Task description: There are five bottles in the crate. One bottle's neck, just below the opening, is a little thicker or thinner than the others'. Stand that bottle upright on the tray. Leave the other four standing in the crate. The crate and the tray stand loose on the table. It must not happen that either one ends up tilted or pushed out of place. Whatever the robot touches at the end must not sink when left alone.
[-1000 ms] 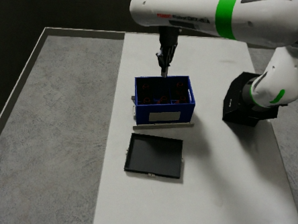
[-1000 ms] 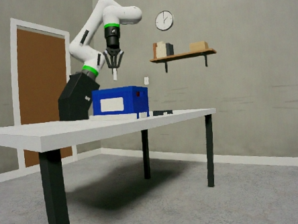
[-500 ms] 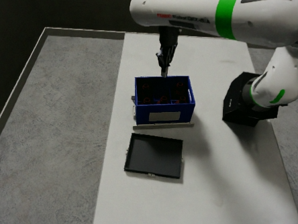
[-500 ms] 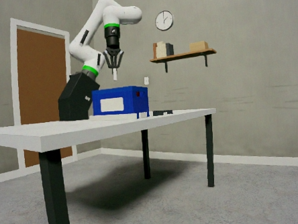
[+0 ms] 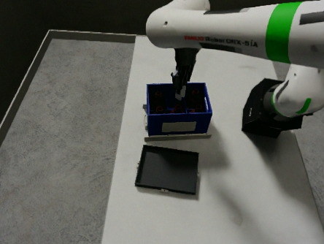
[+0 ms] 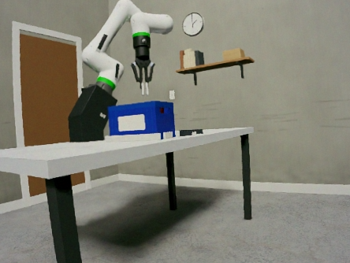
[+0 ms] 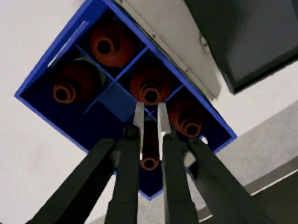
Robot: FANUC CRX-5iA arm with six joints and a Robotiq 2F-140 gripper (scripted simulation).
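Now: hand 170 mm above the crate and 40 mm to the left of it. Also, from my hand: dark tray (240 mm below, 220 mm to the left, 40 mm ahead).
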